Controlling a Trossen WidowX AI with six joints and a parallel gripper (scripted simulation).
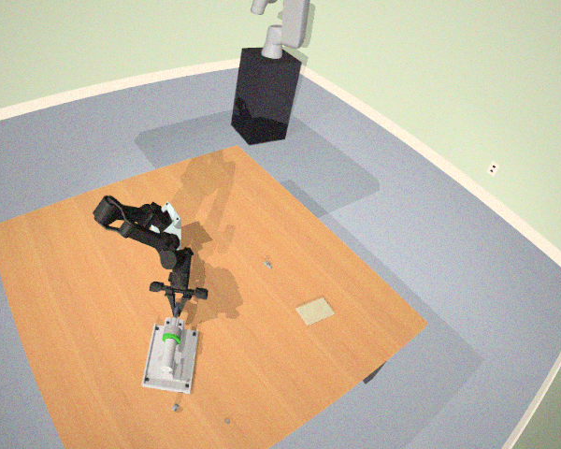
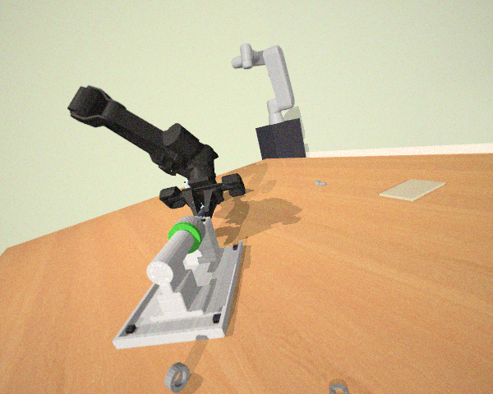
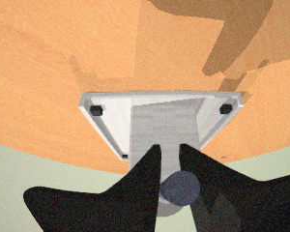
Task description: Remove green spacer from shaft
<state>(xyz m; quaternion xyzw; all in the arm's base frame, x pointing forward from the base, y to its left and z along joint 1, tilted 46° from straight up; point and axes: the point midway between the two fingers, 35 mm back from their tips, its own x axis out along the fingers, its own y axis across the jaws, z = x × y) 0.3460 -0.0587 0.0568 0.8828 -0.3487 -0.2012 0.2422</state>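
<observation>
Right now the shaft is 50 mm ahead of my gripper tip, 30 mm to the right of it and 20 mm above it. From my gripper tip the other things lie so: grey bolt (420 mm to the left, 120 mm behind, 50 mm below); then green spacer (90 mm ahead, 50 mm to the right, 20 mm above); then flat beige tile (470 mm to the left, 140 mm ahead, 50 mm below).
</observation>
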